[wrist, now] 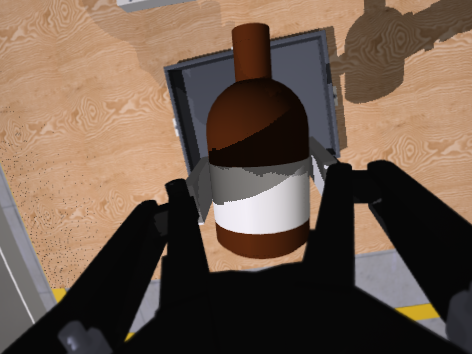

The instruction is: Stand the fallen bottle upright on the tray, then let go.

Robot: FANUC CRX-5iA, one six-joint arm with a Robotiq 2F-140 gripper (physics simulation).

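Places are measured from the arm's base along level axes (x up, y back, z right), in millimetres.
Where they show: gripper, fingertip midpoint: (258, 162).
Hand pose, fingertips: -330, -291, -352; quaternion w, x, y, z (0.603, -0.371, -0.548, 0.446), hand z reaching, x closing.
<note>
Each offset is from my fingertips to the top centre of the thing, as dx, dy, dz. "spot": to the spot under its first point. Level surfaces: height alone.
A brown bottle @[+58, -4, +18] (259, 125) with a white label is held in the middle of the wrist view, its neck toward the top of the view and its base toward the gripper's palm. My gripper (258, 162) is shut on it, with one pale finger pad on each side of the label. The bottle hangs well above the grey-blue tray @[spot: -217, -124, +58] (192, 95), whose lower part is hidden behind the bottle and fingers. The bottle's shadow falls on the wooden table to the right of the tray.
The wooden table top @[dx -223] (100, 150) lies around the tray. Part of a light grey object @[spot: -212, -206, +190] (150, 5) shows at the top edge. Grey floor with a yellow stripe (417, 313) shows beyond the table edge at the bottom. A grey surface (15, 260) shows at the lower left.
</note>
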